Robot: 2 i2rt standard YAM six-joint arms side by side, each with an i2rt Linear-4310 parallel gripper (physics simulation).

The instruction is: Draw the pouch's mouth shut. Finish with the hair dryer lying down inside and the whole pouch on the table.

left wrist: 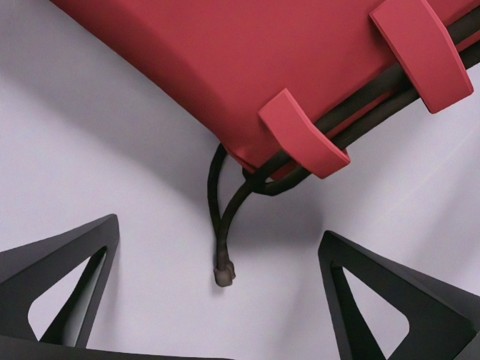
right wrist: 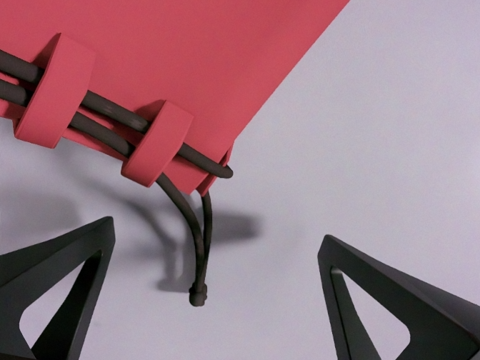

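Note:
A red pouch shows in part in both views, with dark cords threaded through red loops along its mouth edge. In the left wrist view a cord end with a knot hangs out from the pouch's corner. My left gripper is open, its fingers on either side of that cord end, not touching it. In the right wrist view the other cord end with a knot sticks out from the opposite corner. My right gripper is open, its fingers on either side of it, not touching it. The hair dryer does not show.
A pale table top lies below the pouch and both grippers. Shadows of the pouch and cords fall on it.

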